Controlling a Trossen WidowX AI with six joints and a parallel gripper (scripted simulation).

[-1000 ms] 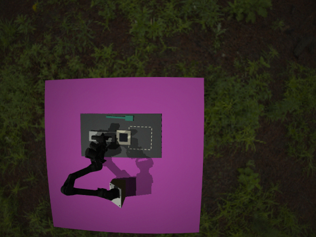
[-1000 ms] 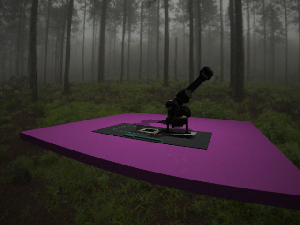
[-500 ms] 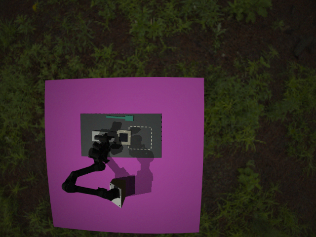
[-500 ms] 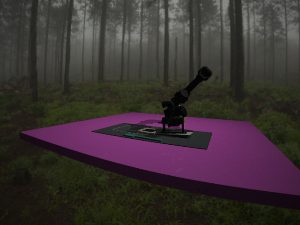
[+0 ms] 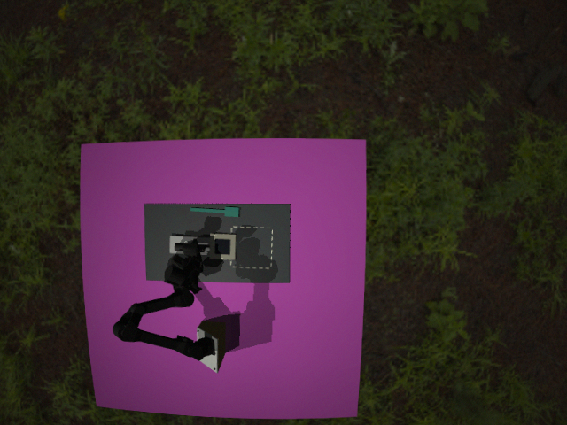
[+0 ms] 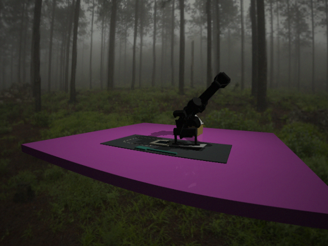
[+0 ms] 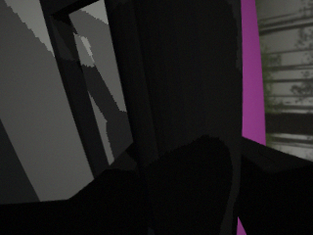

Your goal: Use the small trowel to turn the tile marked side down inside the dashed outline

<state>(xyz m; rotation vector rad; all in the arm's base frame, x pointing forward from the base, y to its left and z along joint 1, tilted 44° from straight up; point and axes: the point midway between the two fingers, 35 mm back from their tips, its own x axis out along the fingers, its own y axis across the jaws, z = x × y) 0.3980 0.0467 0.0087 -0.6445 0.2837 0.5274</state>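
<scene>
The dark mat is 20 mm behind my gripper tip, 70 mm to the right of it and 70 mm below it. The rest, counted from my gripper tip: cream tile 40 mm behind, 100 mm to the right, 50 mm below; teal trowel 120 mm ahead, 100 mm to the right, 50 mm below.
</scene>
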